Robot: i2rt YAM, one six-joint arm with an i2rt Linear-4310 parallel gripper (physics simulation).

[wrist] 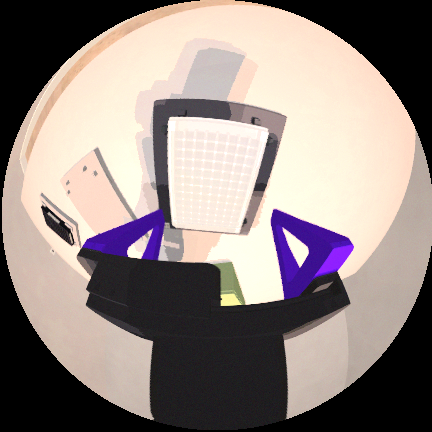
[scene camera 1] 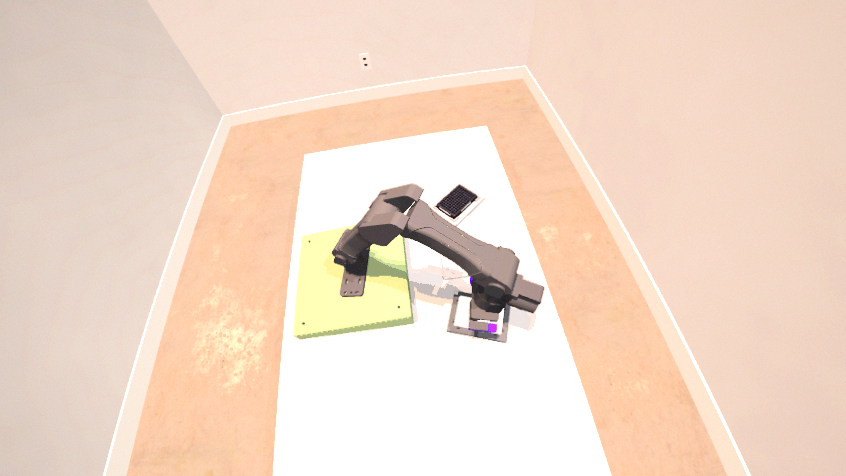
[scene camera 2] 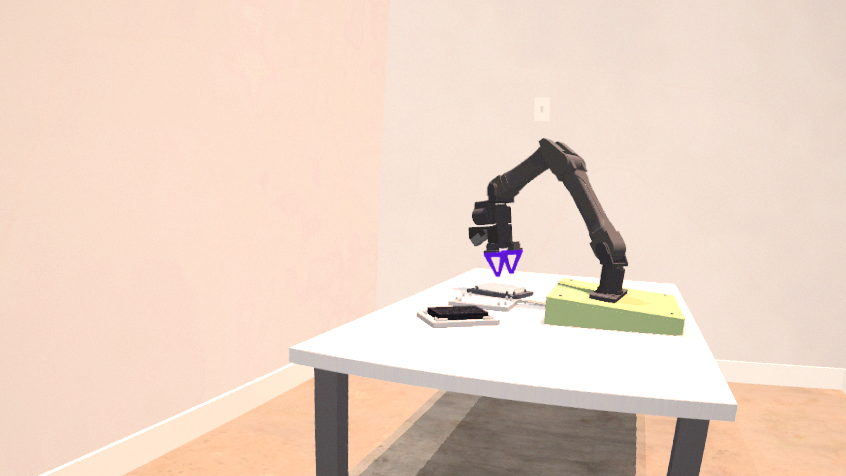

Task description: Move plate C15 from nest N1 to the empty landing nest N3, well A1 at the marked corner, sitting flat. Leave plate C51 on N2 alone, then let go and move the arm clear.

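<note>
A white gridded plate (scene camera 1: 462, 310) (scene camera 2: 499, 288) (wrist: 217, 175) lies in a dark nest (scene camera 1: 451, 319) (scene camera 2: 523, 294) (wrist: 162, 150). My gripper (scene camera 1: 482, 304) (scene camera 2: 504, 273) (wrist: 217, 214) is open and empty, pointing down above this plate without touching it. In the wrist view its fingers stand wide, near the plate's lower end. An empty pale nest (scene camera 2: 485, 303) (wrist: 92, 190) with small corner posts lies beside the dark nest; the arm largely hides it in scene camera 1. A black plate (scene camera 1: 456, 201) (scene camera 2: 456, 312) (wrist: 57, 225) sits in another pale nest (scene camera 1: 473, 204) (scene camera 2: 461, 322). Plate labels and the A1 mark cannot be read.
The arm stands on a yellow-green base block (scene camera 1: 331, 307) (scene camera 2: 615, 324) (wrist: 230, 285) on the white table (scene camera 1: 414, 402) (scene camera 2: 414, 355). The pale empty nest lies between the dark nest and the black plate's nest. Arm shadows fall around the dark nest.
</note>
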